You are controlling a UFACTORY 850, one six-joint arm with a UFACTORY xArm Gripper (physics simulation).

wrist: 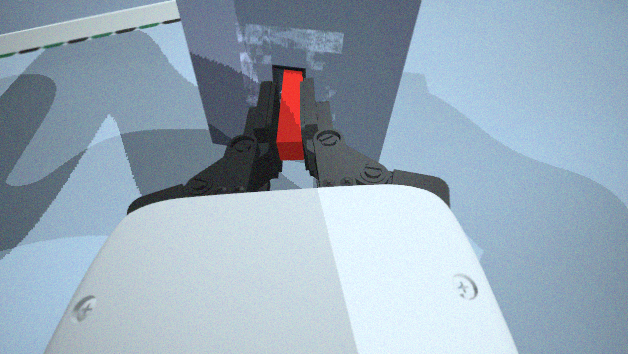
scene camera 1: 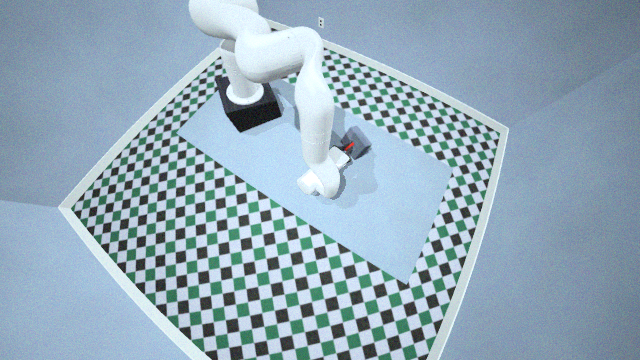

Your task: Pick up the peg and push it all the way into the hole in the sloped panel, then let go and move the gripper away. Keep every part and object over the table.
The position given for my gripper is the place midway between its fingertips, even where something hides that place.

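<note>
Visible: my gripper (wrist: 291,103); also a red peg (wrist: 289,140).
</note>
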